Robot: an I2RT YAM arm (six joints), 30 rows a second.
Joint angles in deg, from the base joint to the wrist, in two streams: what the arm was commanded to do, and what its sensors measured. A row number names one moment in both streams.
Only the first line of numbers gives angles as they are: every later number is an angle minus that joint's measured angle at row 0.
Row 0, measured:
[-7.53, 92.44, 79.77, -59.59, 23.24, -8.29]
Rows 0 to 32, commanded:
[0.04, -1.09, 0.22, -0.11, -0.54, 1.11]
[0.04, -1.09, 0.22, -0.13, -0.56, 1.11]
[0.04, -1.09, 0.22, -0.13, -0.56, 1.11]
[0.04, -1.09, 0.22, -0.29, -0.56, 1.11]
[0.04, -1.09, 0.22, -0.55, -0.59, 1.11]
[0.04, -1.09, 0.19, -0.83, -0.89, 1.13]
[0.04, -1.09, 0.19, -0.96, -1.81, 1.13]
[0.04, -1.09, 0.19, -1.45, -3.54, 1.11]
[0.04, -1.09, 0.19, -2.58, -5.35, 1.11]
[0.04, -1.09, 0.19, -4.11, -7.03, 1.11]
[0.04, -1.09, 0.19, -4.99, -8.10, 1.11]
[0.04, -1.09, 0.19, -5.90, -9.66, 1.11]
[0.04, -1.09, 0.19, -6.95, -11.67, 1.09]
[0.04, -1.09, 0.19, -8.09, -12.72, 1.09]
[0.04, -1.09, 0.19, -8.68, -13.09, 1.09]
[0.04, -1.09, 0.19, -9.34, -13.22, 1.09]
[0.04, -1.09, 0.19, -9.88, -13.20, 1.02]
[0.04, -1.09, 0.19, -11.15, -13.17, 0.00]
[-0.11, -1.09, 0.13, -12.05, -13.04, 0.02]
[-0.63, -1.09, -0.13, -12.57, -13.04, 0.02]
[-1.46, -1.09, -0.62, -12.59, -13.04, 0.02]
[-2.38, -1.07, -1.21, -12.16, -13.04, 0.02]
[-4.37, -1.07, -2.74, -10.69, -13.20, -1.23]
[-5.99, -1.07, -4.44, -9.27, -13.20, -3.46]
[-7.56, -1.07, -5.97, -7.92, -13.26, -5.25]
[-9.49, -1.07, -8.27, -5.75, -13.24, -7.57]
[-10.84, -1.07, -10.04, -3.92, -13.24, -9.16]
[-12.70, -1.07, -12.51, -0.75, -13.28, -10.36]
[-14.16, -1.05, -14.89, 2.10, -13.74, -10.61]
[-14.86, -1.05, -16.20, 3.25, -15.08, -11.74]
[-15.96, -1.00, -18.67, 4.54, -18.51, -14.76]
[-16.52, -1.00, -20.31, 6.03, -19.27, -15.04]
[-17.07, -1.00, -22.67, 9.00, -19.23, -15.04]
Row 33, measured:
[-15.98, -0.30, -18.36, 5.26, -15.84, -11.63]
